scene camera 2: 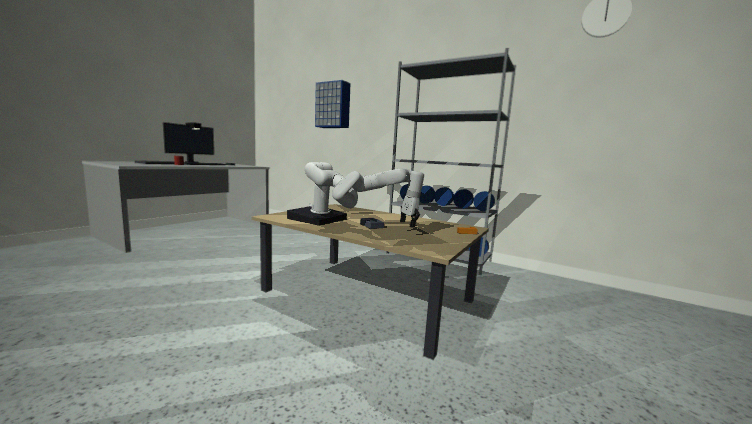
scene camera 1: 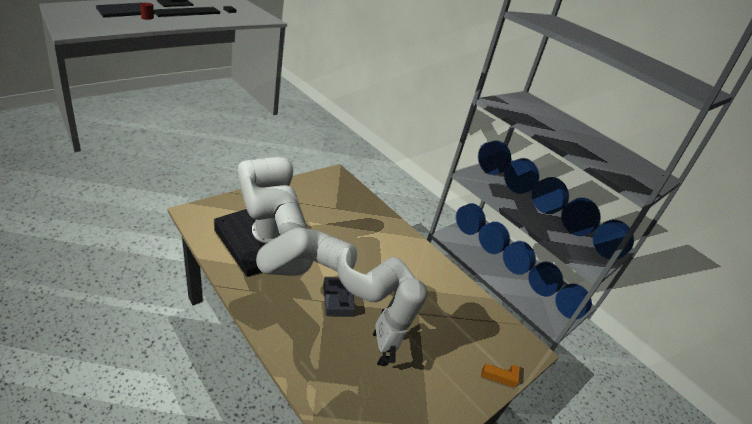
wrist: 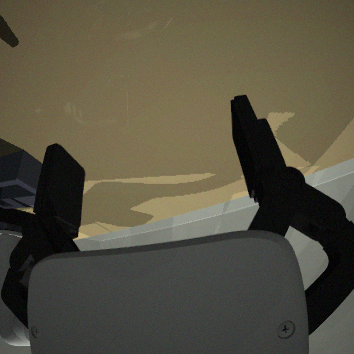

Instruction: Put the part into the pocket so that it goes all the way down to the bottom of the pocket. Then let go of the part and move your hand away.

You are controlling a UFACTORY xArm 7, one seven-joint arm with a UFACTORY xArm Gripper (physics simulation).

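Pixels of known places: gripper, fingertip midpoint: point(scene camera 2: 407, 224) point(scene camera 1: 379, 349) point(wrist: 144, 135); arm's base, link origin: point(scene camera 2: 320, 211) point(scene camera 1: 269, 231) point(wrist: 14, 235).
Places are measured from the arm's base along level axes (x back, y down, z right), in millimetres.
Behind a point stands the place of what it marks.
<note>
The part is an orange L-shaped block point(scene camera 1: 500, 375) {x -907, y 17, z -138 mm} point(scene camera 2: 467, 230) {x -908, y 27, z -135 mm}, lying flat near the table's right end in the scene views. It does not show in the wrist view. The pocket is in a dark grey block point(scene camera 1: 340, 310) {x -412, y 17, z 48 mm} point(scene camera 2: 374, 224) {x -401, y 22, z 61 mm} on the middle of the table; part of this block point(wrist: 19, 172) {x -440, y 20, z 16 mm} shows at the left edge of the wrist view, behind a finger. My gripper point(scene camera 1: 386, 357) {x -601, y -7, z 83 mm} point(scene camera 2: 408, 223) {x -601, y -7, z 83 mm} point(wrist: 144, 135) {x -601, y -7, z 83 mm} is open and empty, pointing down low over the table between the pocket block and the orange part, apart from both.
The wooden table point(scene camera 1: 463, 392) {x -853, y 47, z -25 mm} point(scene camera 2: 447, 251) {x -856, y 47, z 293 mm} carries the arm's black base point(scene camera 1: 231, 239) {x 43, y 2, z 134 mm} point(scene camera 2: 310, 217) {x -32, y 9, z 162 mm} at its far end. A metal shelf rack point(scene camera 1: 470, 118) point(scene camera 2: 396, 121) with blue discs stands behind the table. A desk point(scene camera 1: 157, 30) point(scene camera 2: 152, 181) stands farther back at the left.
</note>
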